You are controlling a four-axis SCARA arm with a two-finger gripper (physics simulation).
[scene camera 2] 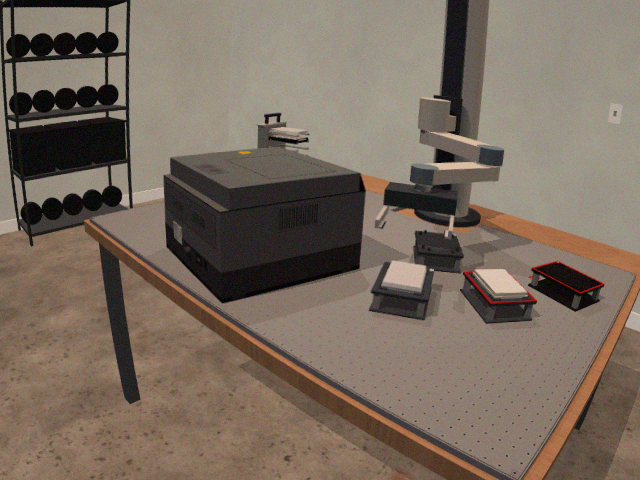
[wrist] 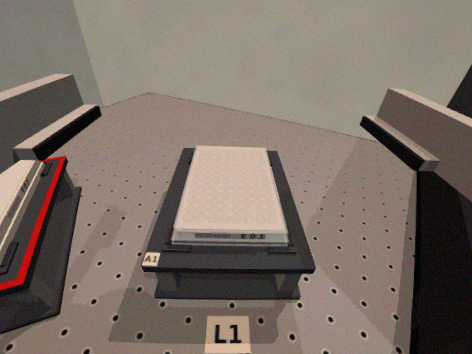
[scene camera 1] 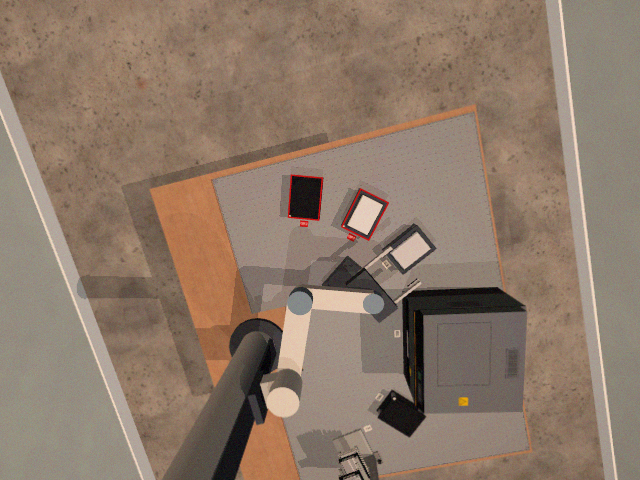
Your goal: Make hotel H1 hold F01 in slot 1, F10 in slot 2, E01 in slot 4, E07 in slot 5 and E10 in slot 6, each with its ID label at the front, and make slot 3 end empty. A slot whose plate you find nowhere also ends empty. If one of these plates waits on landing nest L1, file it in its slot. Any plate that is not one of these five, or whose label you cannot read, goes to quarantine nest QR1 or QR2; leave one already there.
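A white plate [scene camera 1: 412, 249] [scene camera 2: 404, 276] [wrist: 230, 190] sits on landing nest L1 [scene camera 2: 400, 294] [wrist: 230, 261]; its front label looks like E01 in the wrist view. My gripper [scene camera 1: 404, 266] [scene camera 2: 414, 229] [wrist: 234, 99] is open and empty, its fingers spread wide, above the table on the near side of L1. A second pale plate [scene camera 1: 364, 214] [scene camera 2: 499, 283] sits on a red-rimmed quarantine nest [scene camera 1: 378, 197] [scene camera 2: 522, 298] [wrist: 41, 220]; its label is unreadable. The other red-rimmed nest [scene camera 1: 305, 197] [scene camera 2: 567, 276] is empty. Hotel H1 [scene camera 1: 354, 465] [scene camera 2: 264, 135] holds several plates; its slots cannot be told apart.
A large dark instrument [scene camera 1: 465, 356] [scene camera 2: 263, 222] [wrist: 445, 260] stands close to the right of L1 in the wrist view. A bare dark nest [scene camera 2: 438, 245] stands below the gripper's side. Another black nest [scene camera 1: 401, 413] stands between the instrument and the hotel.
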